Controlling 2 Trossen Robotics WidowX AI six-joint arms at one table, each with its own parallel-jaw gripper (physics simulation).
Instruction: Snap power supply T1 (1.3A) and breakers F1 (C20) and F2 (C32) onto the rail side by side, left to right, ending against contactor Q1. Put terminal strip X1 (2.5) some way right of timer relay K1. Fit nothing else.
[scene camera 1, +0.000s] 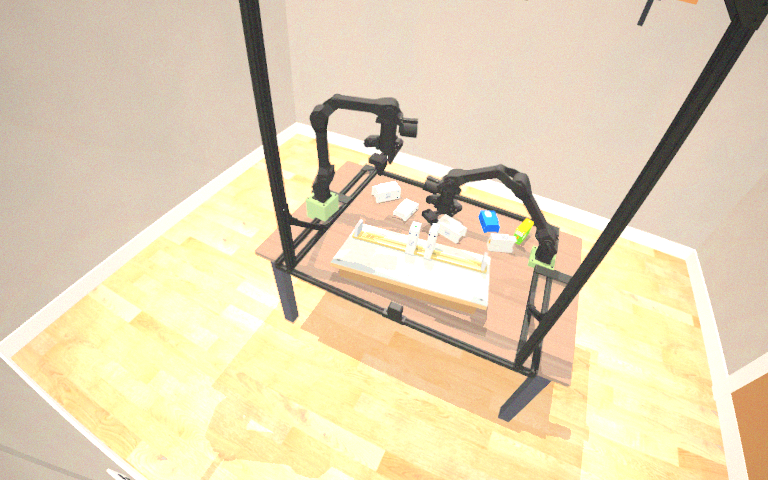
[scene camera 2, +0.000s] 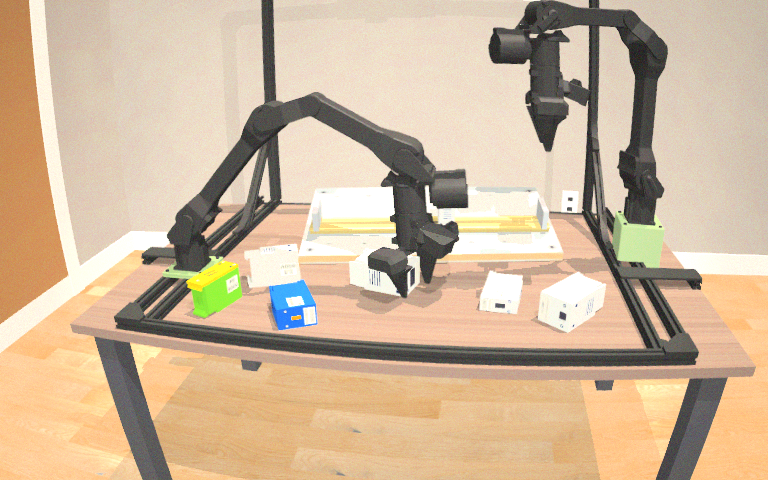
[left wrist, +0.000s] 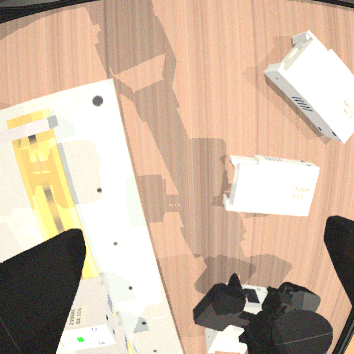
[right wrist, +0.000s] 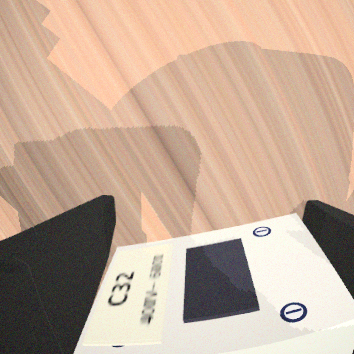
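Pixels of known places: left gripper, fingertip midpoint: (scene camera 1: 384, 169) (scene camera 2: 545, 147) (left wrist: 207, 236); right gripper, fingertip midpoint: (scene camera 2: 416, 290) (left wrist: 250, 281) (right wrist: 212, 211); left arm's base at its link origin: (scene camera 1: 322, 196) (scene camera 2: 639, 219); right arm's base at its link origin: (scene camera 1: 543, 257) (scene camera 2: 192, 264).
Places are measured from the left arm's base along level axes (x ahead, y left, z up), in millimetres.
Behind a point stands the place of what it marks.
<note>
Breaker F2 (C32) (scene camera 1: 454, 230) @(x 541, y 177, z -46 mm) (scene camera 2: 362, 275) @(x 554, y 230, z -72 mm) (right wrist: 220, 280) @(x 461, y 222, z -68 mm) is white and between the fingers of my right gripper (scene camera 1: 441, 215) @(x 454, y 224, z -96 mm) (scene camera 2: 416, 287) @(x 454, y 224, z -96 mm), which is shut on it, low at the table; whether it touches the table is unclear. My left gripper (scene camera 1: 385, 161) @(x 229, y 112, z 163 mm) (scene camera 2: 547, 148) @(x 229, y 112, z 163 mm) (left wrist: 207, 236) @(x 229, y 112, z 163 mm) is open and empty, high up. Breaker F1 (C20) (scene camera 1: 406, 210) @(x 305, y 204, z -72 mm) (scene camera 2: 501, 293) @(x 294, y 259, z -72 mm) (left wrist: 272, 189) @(x 295, y 221, z -72 mm) and power supply T1 (scene camera 1: 386, 192) @(x 180, y 239, z -48 mm) (scene camera 2: 572, 302) @(x 171, y 330, z -45 mm) (left wrist: 317, 90) @(x 170, y 252, z -45 mm) lie on the table. Terminal strip X1 (scene camera 1: 500, 242) @(x 730, y 217, z -44 mm) (scene camera 2: 274, 266) @(x 722, y 257, z -58 mm) lies near the right arm's base. Two white modules stand on the rail (scene camera 1: 385, 240) @(x 334, y -37, z -43 mm) (scene camera 2: 492, 225) @(x 333, y -24, z -47 mm) (left wrist: 42, 185) @(x 290, y -51, z -42 mm); which is Q1 or K1 is unclear in the scene views.
A blue block (scene camera 1: 488, 221) @(x 644, y 335, z -60 mm) (scene camera 2: 292, 305) @(x 626, y 396, z -60 mm) and a green-yellow block (scene camera 1: 523, 230) @(x 795, y 333, z -32 mm) (scene camera 2: 216, 291) @(x 781, y 387, z -58 mm) lie near X1. The rail's white board (scene camera 1: 407, 274) @(x 490, y -154, z -27 mm) (scene camera 2: 339, 247) @(x 641, y 104, z -72 mm) (left wrist: 132, 220) @(x 344, y 51, z -75 mm) is raised off the table. Black frame beams run along the table edges.
</note>
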